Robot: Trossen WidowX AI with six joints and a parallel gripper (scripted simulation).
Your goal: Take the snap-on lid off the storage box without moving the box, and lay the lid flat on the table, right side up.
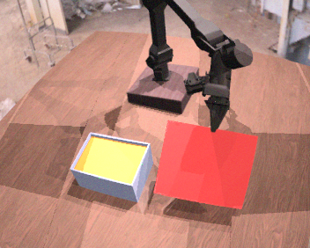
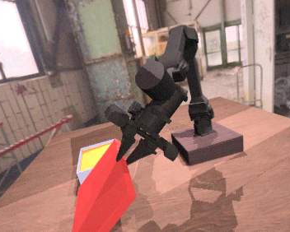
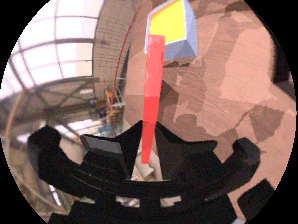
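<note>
Now: gripper tip 6 cm short of the lid, 5 cm above it and 1 cm to the left of it. Also, from my gripper tip: storage box: 27 cm to the right, 13 cm below, 5 cm ahead.
</note>
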